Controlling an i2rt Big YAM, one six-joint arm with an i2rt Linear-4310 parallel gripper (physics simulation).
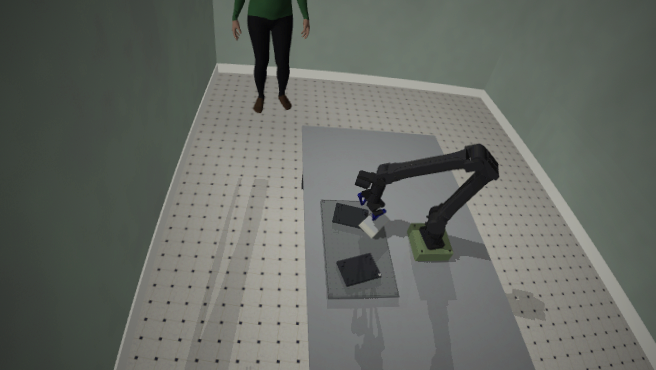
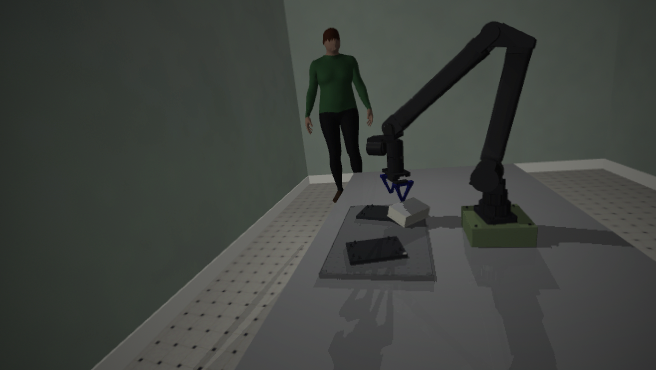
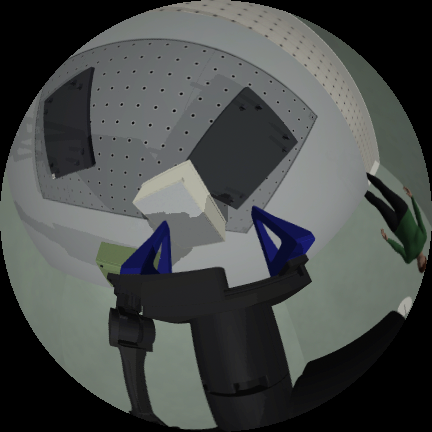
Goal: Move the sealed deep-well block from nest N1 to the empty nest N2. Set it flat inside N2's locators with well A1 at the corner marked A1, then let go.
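Frame: origin at the arm's base, x right, y back, z down, level; metres.
Seen in the pictures: gripper, fingertip midpoint: (image 1: 367,212) (image 2: 396,197) (image 3: 209,216); arm's base, origin of the base link: (image 1: 431,238) (image 2: 494,215).
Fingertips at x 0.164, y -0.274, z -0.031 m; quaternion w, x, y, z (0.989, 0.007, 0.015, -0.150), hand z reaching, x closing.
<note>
Offsets run from my fingertips to a thing's middle. "spot": to the spot under its first point. Level surfaces: height alone.
The white deep-well block @[dx -0.023, dy +0.038, dz +0.050 m] (image 1: 370,227) (image 2: 409,211) (image 3: 180,205) is tilted, beside and partly over the near-base edge of the far dark nest @[dx +0.049, dy -0.057, dz +0.070 m] (image 1: 348,215) (image 2: 372,213) (image 3: 245,145). What supports its low side is hidden. The other dark nest @[dx -0.242, dy -0.101, dz +0.070 m] (image 1: 358,269) (image 2: 376,250) (image 3: 70,122) is empty, with a small white mark @[spot: dx -0.291, dy -0.018, dz +0.069 m] (image 1: 380,275) (image 2: 405,254) (image 3: 53,176) at one corner. No N1 or N2 label is readable. My gripper (image 1: 368,211) (image 2: 397,196) (image 3: 209,216) is open and empty, just above the block and offset towards its far side; contact cannot be told.
Both nests stand on a grey perforated board @[dx -0.109, dy -0.071, dz +0.087 m] (image 1: 350,242) (image 2: 330,270) (image 3: 157,115) on the grey table @[dz +0.094 m] (image 1: 330,340) (image 2: 300,320). The arm's green base (image 1: 431,255) (image 2: 502,236) (image 3: 115,255) is to the right. A person (image 1: 270,45) (image 2: 337,85) (image 3: 410,235) stands beyond the table.
</note>
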